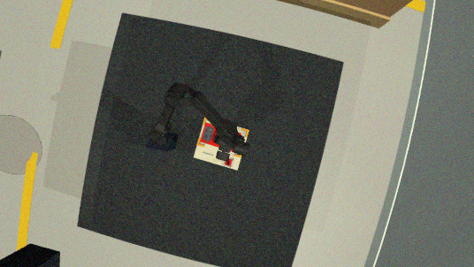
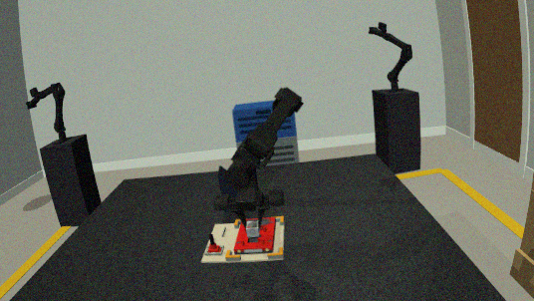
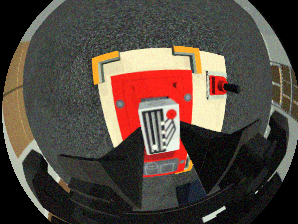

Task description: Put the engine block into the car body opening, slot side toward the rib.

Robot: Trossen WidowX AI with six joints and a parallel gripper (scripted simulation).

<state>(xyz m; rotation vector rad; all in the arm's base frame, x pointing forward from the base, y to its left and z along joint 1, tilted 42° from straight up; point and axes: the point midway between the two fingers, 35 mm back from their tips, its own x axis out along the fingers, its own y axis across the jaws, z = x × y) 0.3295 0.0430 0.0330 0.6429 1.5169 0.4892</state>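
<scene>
Now: gripper tip 10 mm above the engine block.
</scene>
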